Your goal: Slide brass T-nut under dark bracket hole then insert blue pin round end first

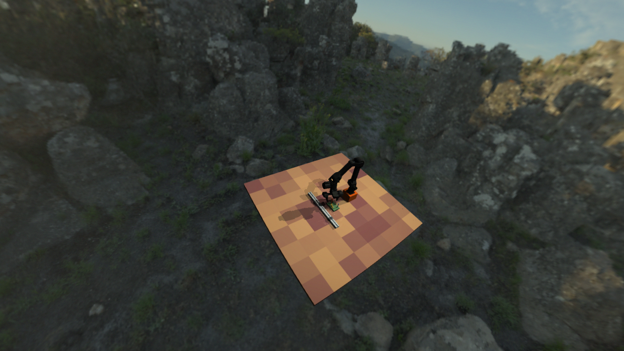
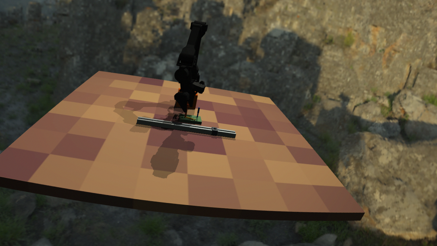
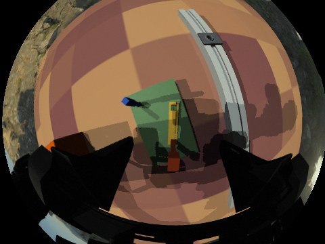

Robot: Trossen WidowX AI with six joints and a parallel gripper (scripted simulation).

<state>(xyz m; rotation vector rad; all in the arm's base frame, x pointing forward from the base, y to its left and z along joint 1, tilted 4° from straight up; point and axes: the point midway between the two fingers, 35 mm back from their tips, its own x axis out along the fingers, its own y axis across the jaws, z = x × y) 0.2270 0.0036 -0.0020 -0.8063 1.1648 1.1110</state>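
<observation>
My gripper tip is now 2 cm to the right of the brass T-nut and 1 cm above it. From my gripper tip the other things lie so: green tray: 5 cm below, 3 cm to the left, 3 cm behind; blue pin: 5 cm to the left, 4 cm behind, 3 cm below.
</observation>
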